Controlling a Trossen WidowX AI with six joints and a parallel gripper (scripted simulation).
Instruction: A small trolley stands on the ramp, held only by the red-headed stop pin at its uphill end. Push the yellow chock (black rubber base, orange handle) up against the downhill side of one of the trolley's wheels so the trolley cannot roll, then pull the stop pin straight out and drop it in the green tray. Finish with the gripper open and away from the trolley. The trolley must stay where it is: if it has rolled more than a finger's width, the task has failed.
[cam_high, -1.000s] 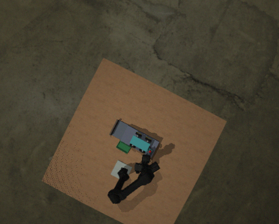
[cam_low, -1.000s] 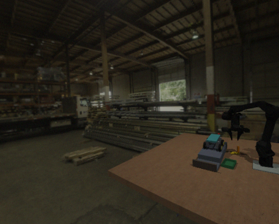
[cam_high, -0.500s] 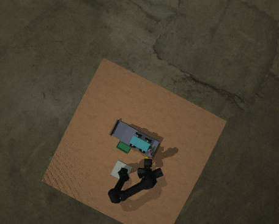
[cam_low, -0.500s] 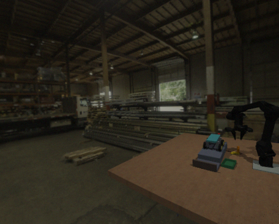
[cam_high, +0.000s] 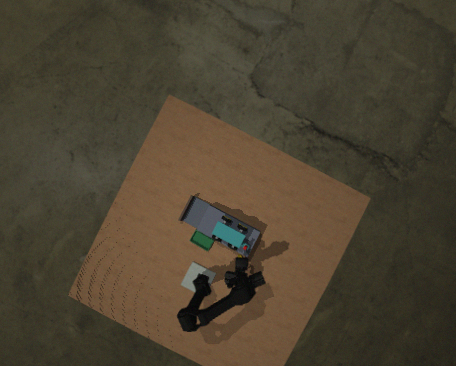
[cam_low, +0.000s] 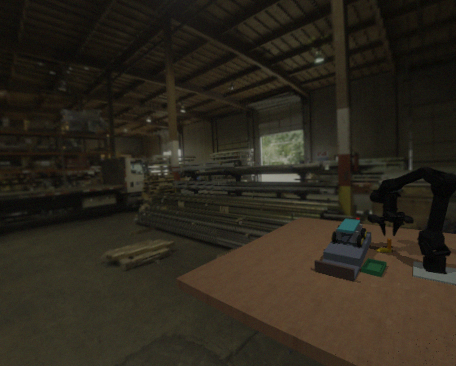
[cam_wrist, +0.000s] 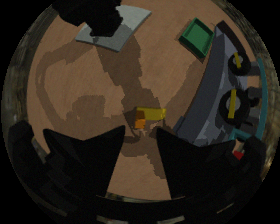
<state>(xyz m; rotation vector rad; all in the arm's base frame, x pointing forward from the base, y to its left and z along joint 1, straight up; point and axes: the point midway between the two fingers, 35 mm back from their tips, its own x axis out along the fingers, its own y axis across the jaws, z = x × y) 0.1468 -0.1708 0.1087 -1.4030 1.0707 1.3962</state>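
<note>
Now: gripper tip 6 cm above the yellow chock, 2 cm short of it and 1 cm to the right of it. Round my gripper tip: red-headed stop pin 14 cm ahead, 5 cm above, 2 cm to the left; grey ramp 18 cm ahead, 12 cm to the left, 4 cm below; teal trolley 17 cm ahead, 12 cm to the left, 3 cm above.
</note>
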